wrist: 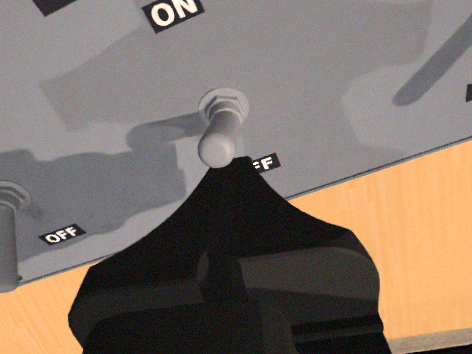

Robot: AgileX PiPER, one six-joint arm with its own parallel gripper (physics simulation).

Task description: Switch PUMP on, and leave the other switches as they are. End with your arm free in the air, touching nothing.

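Note:
A grey toggle switch (220, 137) stands on the grey panel (300, 65) in the upper middle of the wrist view, its rounded tip tilted toward the lower edge, on the OFF side. Its ON label (173, 13) is above it, and its OFF label (266, 163) is partly covered by my gripper. My gripper (235, 182) is shut and empty, its tips right at the lower side of the lever's rounded end. Whether they touch cannot be told. No PUMP name shows, so this view does not tell which switch this is.
Part of another switch lever (7, 245) stands at the left edge, above left of my gripper's body, with an OFF label (62, 234) beside it. A lever-shaped shadow falls at the upper right. The panel's lower edge borders a wooden table top (400, 225).

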